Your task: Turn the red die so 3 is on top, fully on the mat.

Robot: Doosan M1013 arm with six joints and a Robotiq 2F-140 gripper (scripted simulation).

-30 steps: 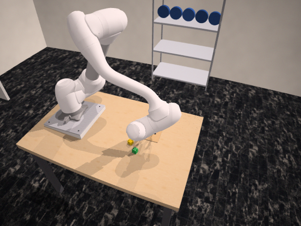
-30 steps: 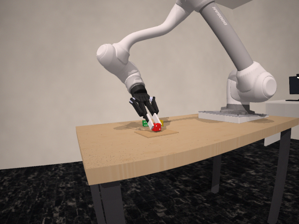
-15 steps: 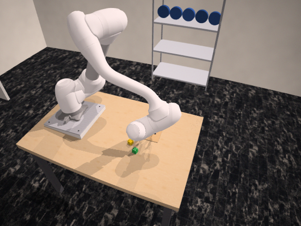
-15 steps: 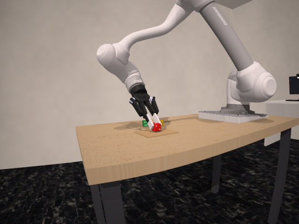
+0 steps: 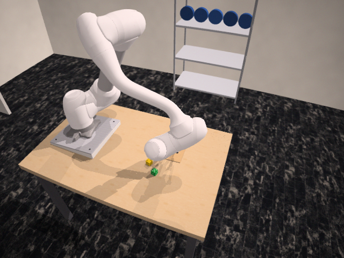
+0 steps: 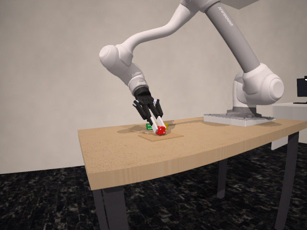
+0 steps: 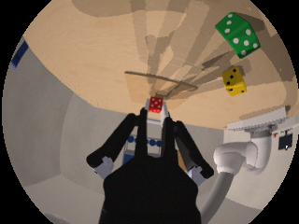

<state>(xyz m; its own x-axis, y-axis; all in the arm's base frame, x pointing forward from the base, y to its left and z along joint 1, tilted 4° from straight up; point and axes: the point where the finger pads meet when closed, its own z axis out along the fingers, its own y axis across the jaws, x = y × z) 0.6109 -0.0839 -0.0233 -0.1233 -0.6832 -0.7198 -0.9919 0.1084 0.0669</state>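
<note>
My hand is 20 mm to the right of the red die and 20 mm above it. Also, from my hand: mat 50 mm below, 20 mm to the left; then green die 160 mm to the right, 70 mm behind, 30 mm below; then yellow die 110 mm behind, 100 mm to the right, 30 mm below.
</note>
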